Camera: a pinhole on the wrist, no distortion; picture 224 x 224 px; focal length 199.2 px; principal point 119.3 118.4 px. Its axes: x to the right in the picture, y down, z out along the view. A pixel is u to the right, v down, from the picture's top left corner.
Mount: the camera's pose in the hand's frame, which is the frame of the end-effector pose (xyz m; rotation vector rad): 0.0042 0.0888 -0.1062 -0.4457 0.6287 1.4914
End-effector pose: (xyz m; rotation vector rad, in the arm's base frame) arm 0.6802 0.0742 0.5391 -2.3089 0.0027 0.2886
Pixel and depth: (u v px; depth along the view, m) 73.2 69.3 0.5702
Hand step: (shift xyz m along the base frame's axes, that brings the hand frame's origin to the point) 0.0915 0.0736 -0.5538
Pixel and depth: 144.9 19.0 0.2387
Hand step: 0.1112 -0.1314 -0.2466
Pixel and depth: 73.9 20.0 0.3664
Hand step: 0.1553 0.0010 -0.3636
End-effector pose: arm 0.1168 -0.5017 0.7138 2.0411 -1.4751 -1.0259
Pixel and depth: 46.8 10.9 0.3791
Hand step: -0.2818 -0.2899 -0.0929
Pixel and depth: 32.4 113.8 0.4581
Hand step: -0.4106 -0.1139 -0.1037
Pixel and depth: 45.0 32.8 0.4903
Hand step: -0.3869 -0.3112 -0.1469
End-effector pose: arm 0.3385 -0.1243 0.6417 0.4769 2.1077 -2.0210
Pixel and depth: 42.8 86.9 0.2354
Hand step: -0.0181 -0.1158 -0.1871
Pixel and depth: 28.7 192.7 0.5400
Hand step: 0.1648 -0.4892 -0.2173
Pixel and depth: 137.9 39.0 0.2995
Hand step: -0.0494 -0.0698 -0.3347
